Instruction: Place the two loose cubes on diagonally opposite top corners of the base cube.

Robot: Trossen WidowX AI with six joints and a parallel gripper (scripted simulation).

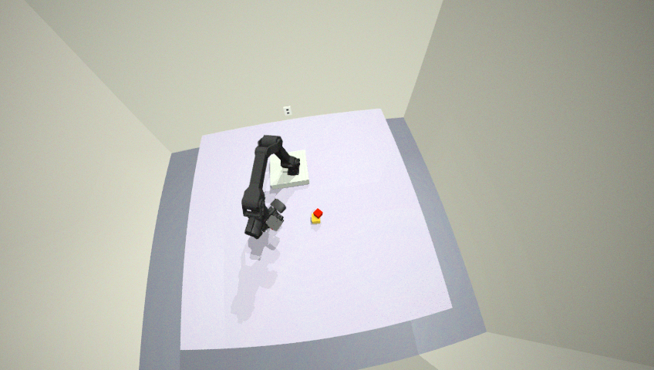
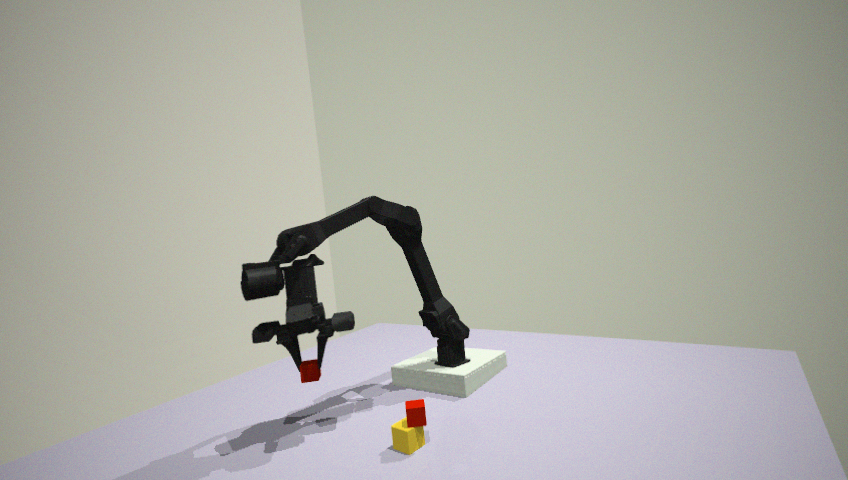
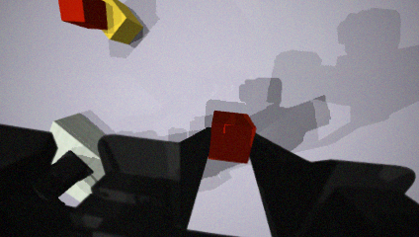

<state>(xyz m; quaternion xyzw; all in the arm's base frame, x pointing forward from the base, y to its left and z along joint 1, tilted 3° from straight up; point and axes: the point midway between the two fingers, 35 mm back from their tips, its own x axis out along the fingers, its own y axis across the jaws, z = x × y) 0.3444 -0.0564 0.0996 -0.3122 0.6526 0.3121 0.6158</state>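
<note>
Right now my gripper tip is 190 mm to the right of the yellow cube, 100 mm above it and 70 mm past it.
</note>
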